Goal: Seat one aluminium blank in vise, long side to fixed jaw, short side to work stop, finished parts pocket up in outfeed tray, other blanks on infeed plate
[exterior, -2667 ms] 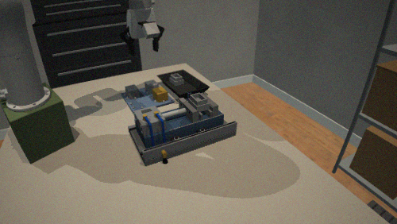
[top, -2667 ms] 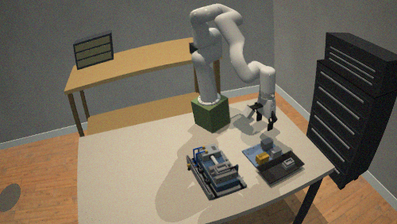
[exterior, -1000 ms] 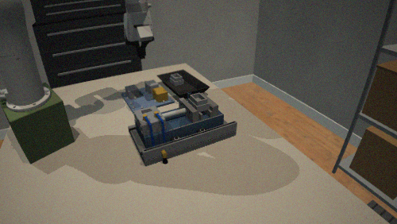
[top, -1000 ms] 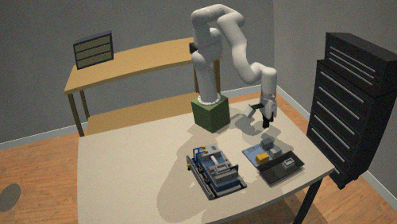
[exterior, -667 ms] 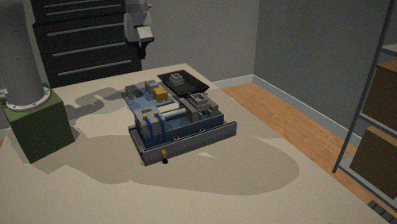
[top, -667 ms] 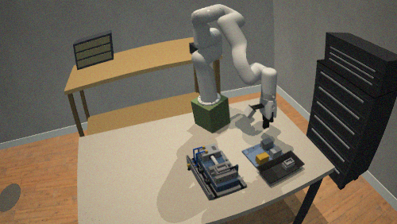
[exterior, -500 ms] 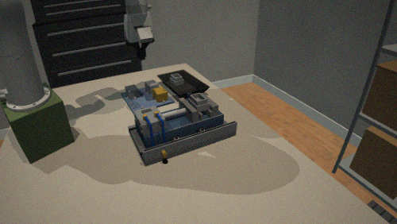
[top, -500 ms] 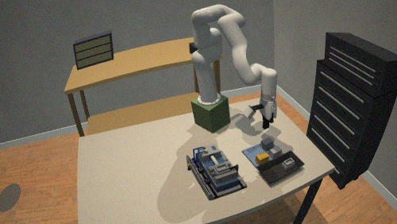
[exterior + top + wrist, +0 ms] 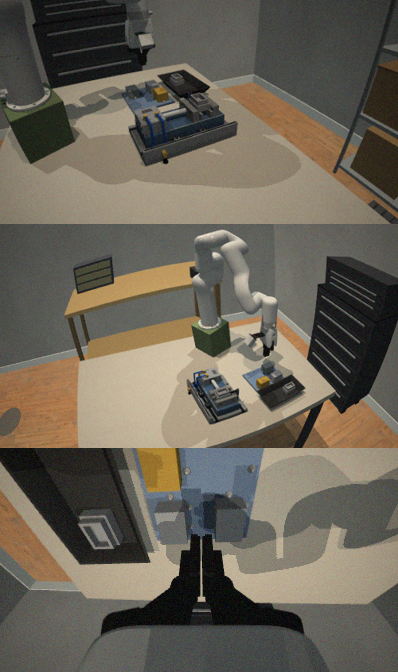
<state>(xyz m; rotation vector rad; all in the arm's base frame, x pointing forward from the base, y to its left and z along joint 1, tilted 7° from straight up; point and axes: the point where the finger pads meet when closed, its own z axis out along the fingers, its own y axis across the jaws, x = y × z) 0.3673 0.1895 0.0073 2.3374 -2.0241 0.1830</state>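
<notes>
My gripper is now 50 mm short of the brass blank, 20 mm to the left of it and 150 mm above it.
</notes>
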